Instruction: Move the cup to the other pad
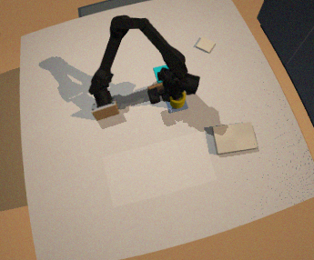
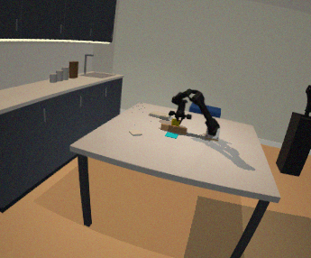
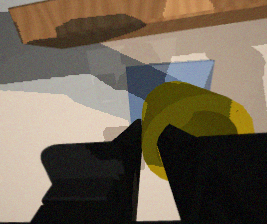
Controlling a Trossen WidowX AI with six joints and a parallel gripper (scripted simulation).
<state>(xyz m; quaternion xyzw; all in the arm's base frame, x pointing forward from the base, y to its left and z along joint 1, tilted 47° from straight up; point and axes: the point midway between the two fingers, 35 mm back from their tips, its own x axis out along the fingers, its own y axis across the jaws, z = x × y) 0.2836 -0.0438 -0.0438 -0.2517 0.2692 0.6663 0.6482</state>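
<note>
My gripper tip is 5 cm above the blue pad and 3 cm short of it. From my gripper tip the other things lie so: yellow cup 2 cm ahead; then wooden bar 8 cm to the left, 2 cm below, 2 cm ahead; then flat beige block 24 cm to the right, 22 cm ahead, 2 cm below.
</note>
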